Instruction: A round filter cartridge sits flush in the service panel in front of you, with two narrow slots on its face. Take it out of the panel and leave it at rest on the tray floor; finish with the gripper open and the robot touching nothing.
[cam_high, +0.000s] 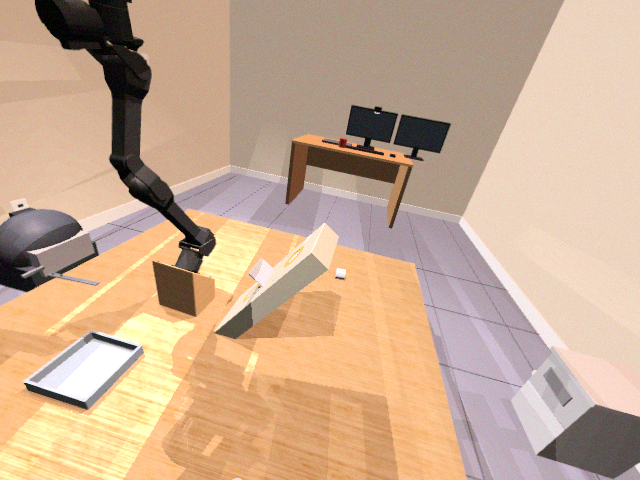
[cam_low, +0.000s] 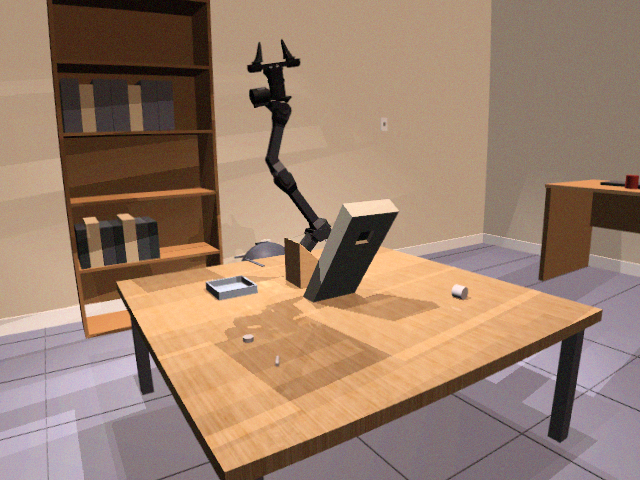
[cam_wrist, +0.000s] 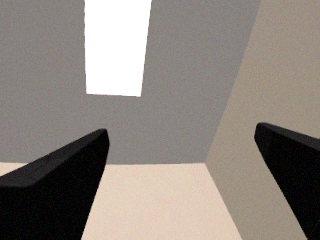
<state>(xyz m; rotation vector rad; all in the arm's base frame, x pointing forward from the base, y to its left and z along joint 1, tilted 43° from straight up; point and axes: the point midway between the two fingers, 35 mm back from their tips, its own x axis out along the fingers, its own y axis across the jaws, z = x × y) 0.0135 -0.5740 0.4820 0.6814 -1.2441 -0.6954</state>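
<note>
My gripper tip is 640 mm above the round white filter cartridge, 370 mm short of it and 140 mm to the right of it. The rest, counted from my gripper tip: small peg 900 mm below, 600 mm ahead, 230 mm to the right; grey tray 900 mm below, 180 mm to the right, 20 mm behind.
</note>
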